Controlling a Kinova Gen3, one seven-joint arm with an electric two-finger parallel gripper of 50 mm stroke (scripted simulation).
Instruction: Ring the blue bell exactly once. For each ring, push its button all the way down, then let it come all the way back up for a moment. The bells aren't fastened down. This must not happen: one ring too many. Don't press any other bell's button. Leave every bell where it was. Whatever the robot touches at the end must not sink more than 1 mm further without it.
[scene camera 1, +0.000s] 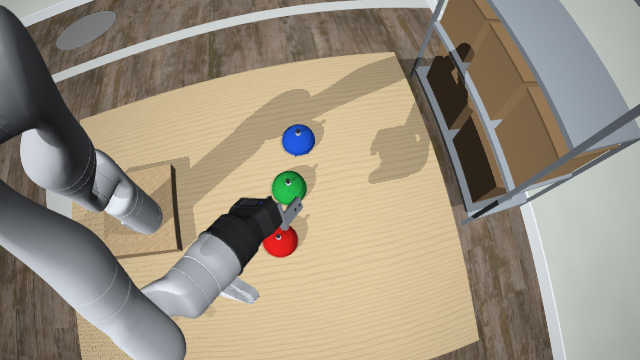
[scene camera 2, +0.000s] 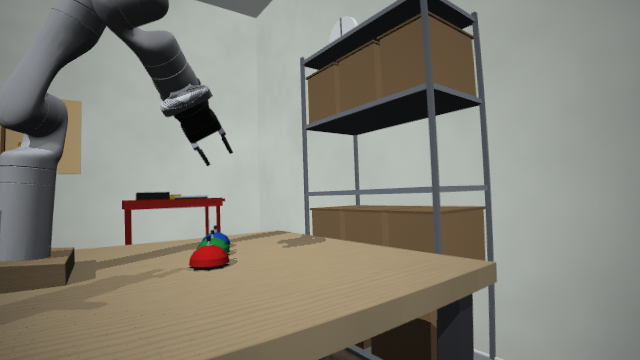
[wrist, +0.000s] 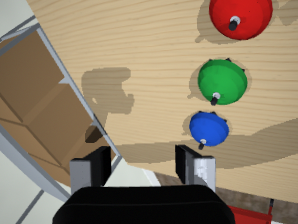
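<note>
My gripper (scene camera 1: 285, 201). Blue bell (scene camera 1: 296, 144), also (wrist: 209, 127). Red bell (scene camera 2: 209, 257), also (scene camera 1: 286, 242). Green bell (scene camera 1: 287, 185), also (wrist: 223, 79).
</note>
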